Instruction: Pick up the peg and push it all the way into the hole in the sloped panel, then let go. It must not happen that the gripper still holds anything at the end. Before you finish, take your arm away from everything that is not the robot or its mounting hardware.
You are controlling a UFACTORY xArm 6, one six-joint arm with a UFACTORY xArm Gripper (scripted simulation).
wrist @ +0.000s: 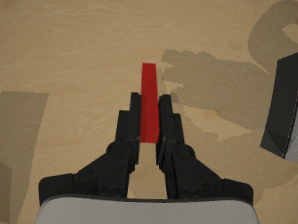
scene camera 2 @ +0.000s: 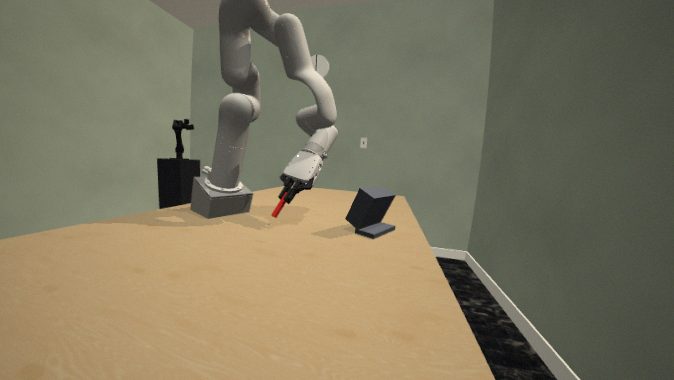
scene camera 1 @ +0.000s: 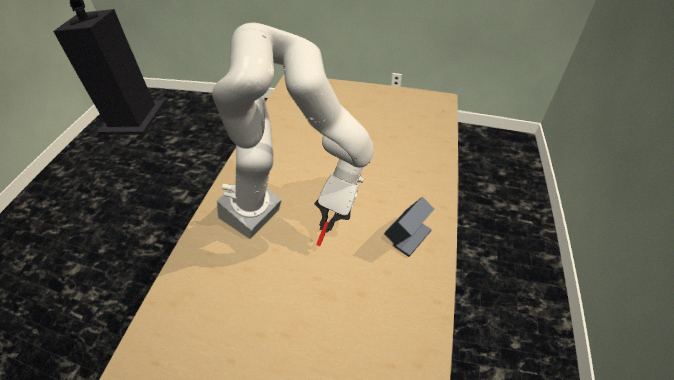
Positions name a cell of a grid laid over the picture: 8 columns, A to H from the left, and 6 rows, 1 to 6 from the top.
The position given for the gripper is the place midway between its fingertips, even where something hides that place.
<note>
In view: the gripper (scene camera 1: D4) and a red peg (wrist: E4).
The gripper is seen too in the wrist view (wrist: D3) and in scene camera 2 (scene camera 2: D4).
</note>
